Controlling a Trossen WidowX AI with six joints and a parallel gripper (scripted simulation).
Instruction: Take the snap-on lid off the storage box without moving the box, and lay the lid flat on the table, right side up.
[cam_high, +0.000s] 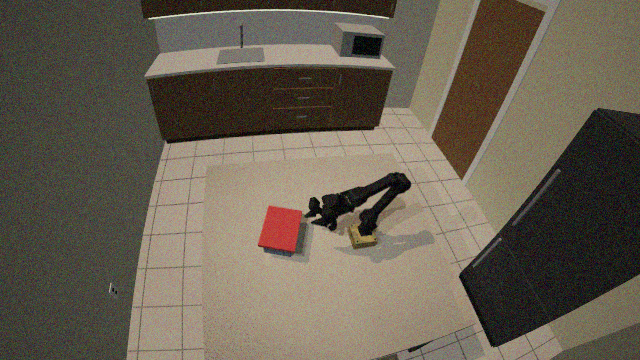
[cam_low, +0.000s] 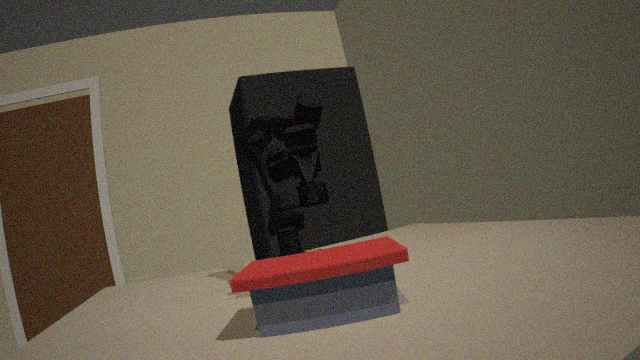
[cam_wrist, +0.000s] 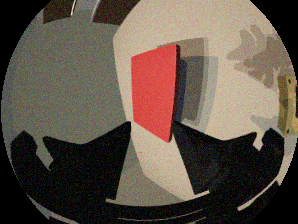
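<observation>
The red lid lies 12 cm ahead of my gripper tip, 11 cm below it and 5 cm to the right of it. Also, from my gripper tip: grey-blue storage box 15 cm below, 12 cm ahead, 5 cm to the right.
</observation>
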